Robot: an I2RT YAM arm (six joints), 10 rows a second.
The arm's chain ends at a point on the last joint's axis. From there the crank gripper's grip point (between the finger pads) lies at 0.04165 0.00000 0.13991 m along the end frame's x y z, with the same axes.
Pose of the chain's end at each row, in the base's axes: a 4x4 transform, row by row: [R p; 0 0 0 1], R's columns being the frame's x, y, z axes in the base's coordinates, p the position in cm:
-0.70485 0.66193 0.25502 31.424; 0.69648 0.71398 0.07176 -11.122; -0.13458 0.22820 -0.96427 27.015; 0 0 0 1
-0.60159 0.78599 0.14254 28.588; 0.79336 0.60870 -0.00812 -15.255; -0.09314 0.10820 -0.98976 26.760; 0 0 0 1
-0.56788 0.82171 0.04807 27.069; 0.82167 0.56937 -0.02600 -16.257; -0.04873 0.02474 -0.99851 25.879; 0 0 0 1
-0.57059 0.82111 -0.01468 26.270; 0.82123 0.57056 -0.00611 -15.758; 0.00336 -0.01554 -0.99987 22.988; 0 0 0 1
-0.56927 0.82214 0.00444 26.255; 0.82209 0.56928 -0.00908 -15.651; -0.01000 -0.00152 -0.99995 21.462; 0 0 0 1
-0.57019 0.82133 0.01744 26.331; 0.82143 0.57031 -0.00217 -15.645; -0.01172 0.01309 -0.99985 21.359; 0 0 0 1
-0.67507 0.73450 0.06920 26.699; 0.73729 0.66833 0.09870 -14.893; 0.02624 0.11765 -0.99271 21.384; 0 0 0 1
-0.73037 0.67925 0.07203 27.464; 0.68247 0.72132 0.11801 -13.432; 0.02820 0.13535 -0.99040 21.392; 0 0 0 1
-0.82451 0.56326 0.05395 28.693; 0.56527 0.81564 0.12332 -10.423; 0.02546 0.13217 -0.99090 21.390; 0 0 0 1
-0.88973 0.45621 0.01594 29.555; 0.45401 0.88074 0.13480 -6.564; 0.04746 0.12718 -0.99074 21.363; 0 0 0 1
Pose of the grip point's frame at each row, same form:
-0.70485 0.66193 0.25502 32.056; 0.69648 0.71398 0.07176 -7.217; -0.13458 0.22820 -0.96427 12.963; 0 0 0 1
-0.60159 0.78599 0.14254 28.077; 0.79336 0.60870 -0.00812 -12.064; -0.09314 0.10820 -0.98976 12.524; 0 0 0 1
-0.56788 0.82171 0.04807 25.376; 0.82167 0.56937 -0.02600 -13.199; -0.04873 0.02474 -0.99851 11.706; 0 0 0 1
-0.57059 0.82111 -0.01468 23.688; 0.82123 0.57056 -0.00611 -12.423; 0.00336 -0.01554 -0.99987 9.013; 0 0 0 1
-0.56927 0.82214 0.00444 23.946; 0.82209 0.56928 -0.00908 -12.354; -0.01000 -0.00152 -0.99995 7.430; 0 0 0 1
-0.57019 0.82133 0.01744 24.200; 0.82143 0.57031 -0.00217 -12.254; -0.01172 0.01309 -0.99985 7.321; 0 0 0 1
-0.67507 0.73450 0.06920 24.856; 0.73729 0.66833 0.09870 -10.441; 0.02624 0.11765 -0.99271 7.604; 0 0 0 1
-0.73037 0.67925 0.07203 25.430; 0.68247 0.72132 0.11801 -8.938; 0.02820 0.13535 -0.99040 7.653; 0 0 0 1
-0.82451 0.56326 0.05395 26.014; 0.56527 0.81564 0.12332 -6.343; 0.02546 0.13217 -0.99090 7.632; 0 0 0 1
-0.88973 0.45621 0.01594 26.072; 0.45401 0.88074 0.13480 -2.787; 0.04746 0.12718 -0.99074 7.699; 0 0 0 1

